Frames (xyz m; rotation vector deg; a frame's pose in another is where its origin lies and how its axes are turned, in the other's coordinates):
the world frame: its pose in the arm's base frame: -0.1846 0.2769 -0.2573 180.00 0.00 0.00
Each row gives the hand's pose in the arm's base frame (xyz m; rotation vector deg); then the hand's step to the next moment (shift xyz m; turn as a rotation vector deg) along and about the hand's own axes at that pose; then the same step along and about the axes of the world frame.
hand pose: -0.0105 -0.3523 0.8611 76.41 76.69 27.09
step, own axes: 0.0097 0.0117 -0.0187 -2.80 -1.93 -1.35
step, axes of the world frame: -0.0087 -0.0193 -0.0115 -2.74 2.42 0.13
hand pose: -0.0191 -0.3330 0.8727 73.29 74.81 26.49
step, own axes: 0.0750 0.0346 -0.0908 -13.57 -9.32 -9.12
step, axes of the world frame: -0.0444 -0.1130 -0.0179 -15.53 10.63 0.00
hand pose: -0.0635 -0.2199 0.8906 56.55 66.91 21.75
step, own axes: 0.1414 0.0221 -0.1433 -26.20 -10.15 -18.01
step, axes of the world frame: -0.0679 -0.1762 0.0733 -28.58 16.04 -6.30
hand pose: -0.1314 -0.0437 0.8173 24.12 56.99 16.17
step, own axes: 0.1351 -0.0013 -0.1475 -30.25 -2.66 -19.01
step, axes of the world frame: -0.0558 -0.0863 0.1716 -31.82 10.89 -12.34
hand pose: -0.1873 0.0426 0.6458 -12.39 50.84 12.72
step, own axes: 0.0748 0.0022 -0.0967 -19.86 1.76 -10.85
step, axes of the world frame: -0.0264 0.0171 0.1182 -20.67 3.35 -8.77
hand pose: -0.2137 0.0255 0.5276 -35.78 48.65 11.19
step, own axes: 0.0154 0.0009 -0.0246 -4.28 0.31 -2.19
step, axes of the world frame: -0.0060 0.0150 0.0242 -4.33 0.69 -1.99
